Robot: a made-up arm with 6 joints.
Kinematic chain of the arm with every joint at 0, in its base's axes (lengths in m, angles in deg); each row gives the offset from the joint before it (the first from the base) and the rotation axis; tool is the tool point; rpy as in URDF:
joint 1: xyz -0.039 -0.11 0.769 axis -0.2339 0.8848 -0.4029
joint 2: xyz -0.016 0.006 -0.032 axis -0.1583 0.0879 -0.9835
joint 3: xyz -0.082 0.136 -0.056 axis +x
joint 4: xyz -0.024 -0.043 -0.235 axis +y
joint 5: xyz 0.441 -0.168 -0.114 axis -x
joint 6: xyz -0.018 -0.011 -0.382 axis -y
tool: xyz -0.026 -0.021 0.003 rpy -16.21 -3 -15.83
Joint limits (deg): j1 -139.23..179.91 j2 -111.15..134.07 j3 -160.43..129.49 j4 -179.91..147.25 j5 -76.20..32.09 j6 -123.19..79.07
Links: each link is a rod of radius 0.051 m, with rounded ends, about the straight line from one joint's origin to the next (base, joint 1, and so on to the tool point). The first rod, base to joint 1, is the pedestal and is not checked.
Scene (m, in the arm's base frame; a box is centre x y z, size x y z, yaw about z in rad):
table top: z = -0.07
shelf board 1: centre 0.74 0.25 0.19 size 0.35 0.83 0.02 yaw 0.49
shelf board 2: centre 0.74 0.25 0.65 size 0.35 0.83 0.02 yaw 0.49
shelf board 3: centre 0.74 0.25 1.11 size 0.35 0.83 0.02 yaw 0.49
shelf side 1: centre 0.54 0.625 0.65 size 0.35 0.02 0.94 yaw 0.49
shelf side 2: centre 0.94 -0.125 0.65 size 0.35 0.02 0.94 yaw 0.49
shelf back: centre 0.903 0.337 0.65 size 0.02 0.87 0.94 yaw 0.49
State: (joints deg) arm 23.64 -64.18 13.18 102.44 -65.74 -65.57
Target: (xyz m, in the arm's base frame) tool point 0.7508 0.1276 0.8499
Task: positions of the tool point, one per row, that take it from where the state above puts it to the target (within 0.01 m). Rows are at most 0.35 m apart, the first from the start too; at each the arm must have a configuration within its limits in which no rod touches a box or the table.
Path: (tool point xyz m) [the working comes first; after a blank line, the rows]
Joints at the target: -67.18 -103.97 -47.00 78.40 -27.96 -68.13
Straight joint move there: touches shelf board 2, the table top.

1: -0.6940 -0.3418 0.2673
2: -0.5333 -0.4693 0.2089
3: -0.3560 -0.5657 0.1948
4: -0.0583 -0.4997 0.0882
5: 0.2482 -0.3874 0.1324
6: 0.4797 -0.2474 0.3150
7: 0.5765 -0.1075 0.5803
8: 0.5231 0.0062 0.8499
9: 0.5974 0.0375 0.8243
10: 0.6612 0.0726 0.8084
11: 0.7132 0.1035 0.8138
12: 0.7508 0.1276 0.8500

